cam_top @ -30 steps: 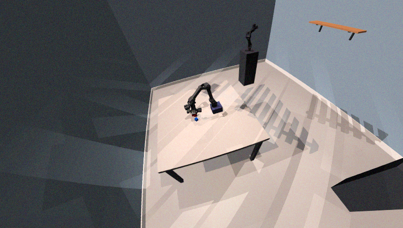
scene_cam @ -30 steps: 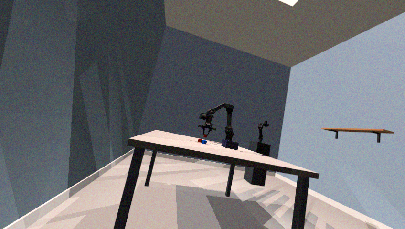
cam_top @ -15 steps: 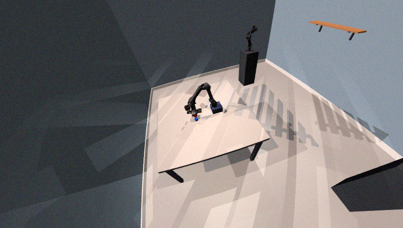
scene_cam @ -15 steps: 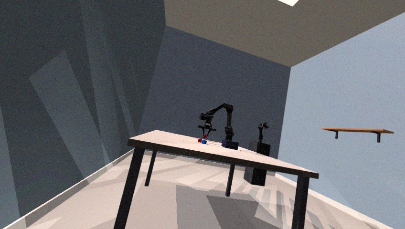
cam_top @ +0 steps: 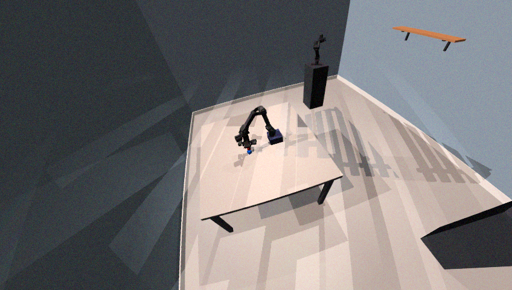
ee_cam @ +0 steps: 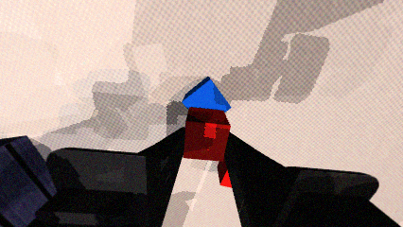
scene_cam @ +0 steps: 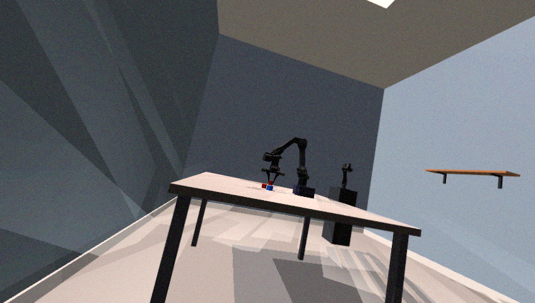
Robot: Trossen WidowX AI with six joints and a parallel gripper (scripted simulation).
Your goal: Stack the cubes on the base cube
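Right now my gripper tip is 40 mm above the blue cube, 20 mm to the right of it and 10 mm short of it.
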